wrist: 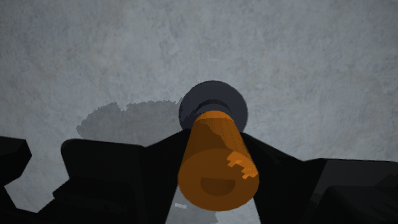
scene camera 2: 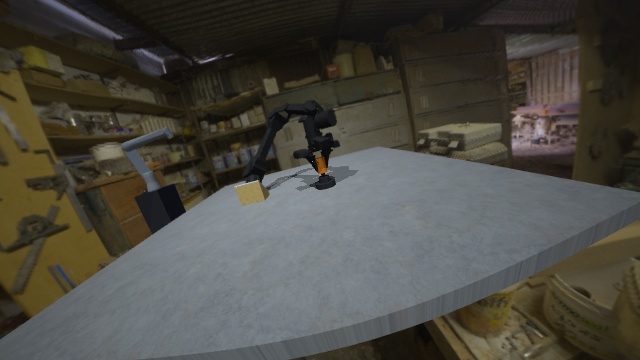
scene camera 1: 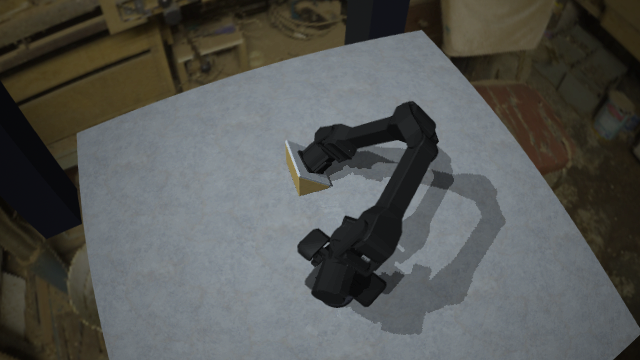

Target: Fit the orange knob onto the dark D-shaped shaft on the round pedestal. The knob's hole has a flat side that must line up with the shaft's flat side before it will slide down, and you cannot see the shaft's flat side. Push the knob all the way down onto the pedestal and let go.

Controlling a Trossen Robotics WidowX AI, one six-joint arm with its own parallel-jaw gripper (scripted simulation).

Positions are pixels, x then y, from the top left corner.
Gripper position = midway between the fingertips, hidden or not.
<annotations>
The gripper [scene camera 1: 338, 281] holds an orange knob [wrist: 217, 172].
</annotations>
